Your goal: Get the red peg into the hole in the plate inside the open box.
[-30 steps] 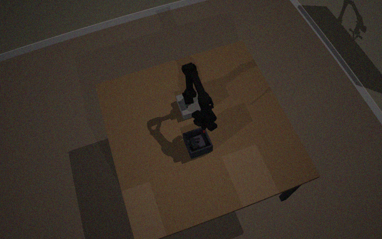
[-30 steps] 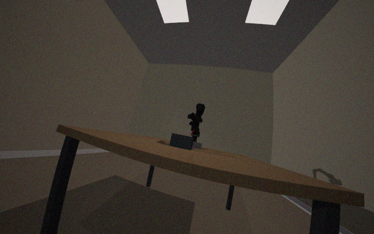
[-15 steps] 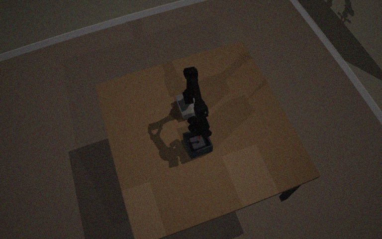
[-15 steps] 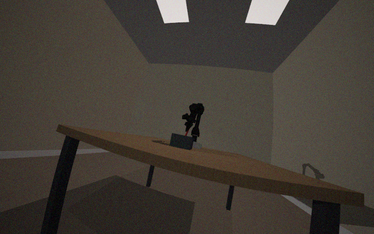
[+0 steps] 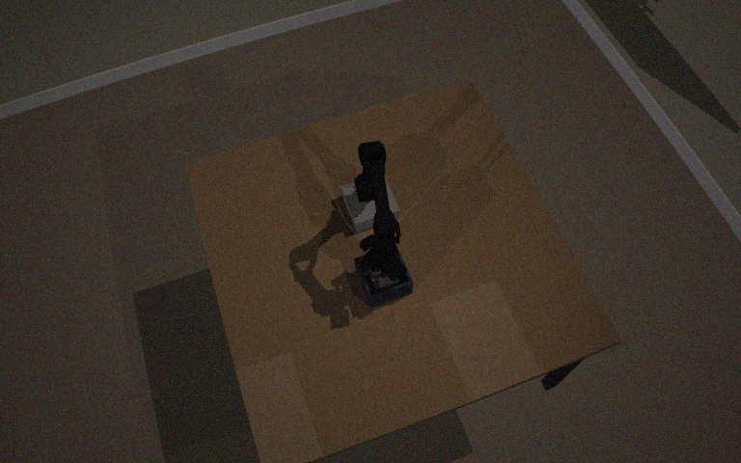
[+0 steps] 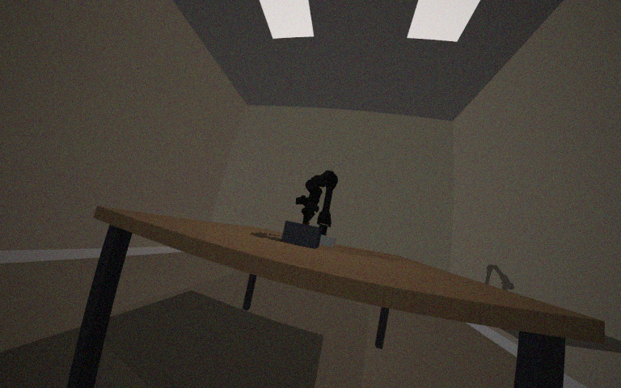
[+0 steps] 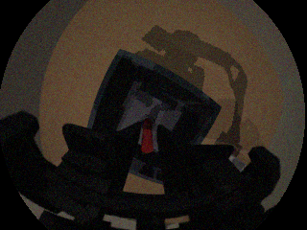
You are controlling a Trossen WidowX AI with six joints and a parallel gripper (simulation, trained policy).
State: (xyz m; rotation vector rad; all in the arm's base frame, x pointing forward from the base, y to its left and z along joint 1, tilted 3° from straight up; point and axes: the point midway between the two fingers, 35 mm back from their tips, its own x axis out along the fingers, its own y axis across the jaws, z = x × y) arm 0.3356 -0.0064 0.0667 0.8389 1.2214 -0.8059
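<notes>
Now: the grey plate 5 cm below my gripper tip and 1 cm to the left of it. Also, from my gripper tip: red peg (2 cm below, 1 cm to the left); dark blue box (7 cm below, 1 cm to the left).
</notes>
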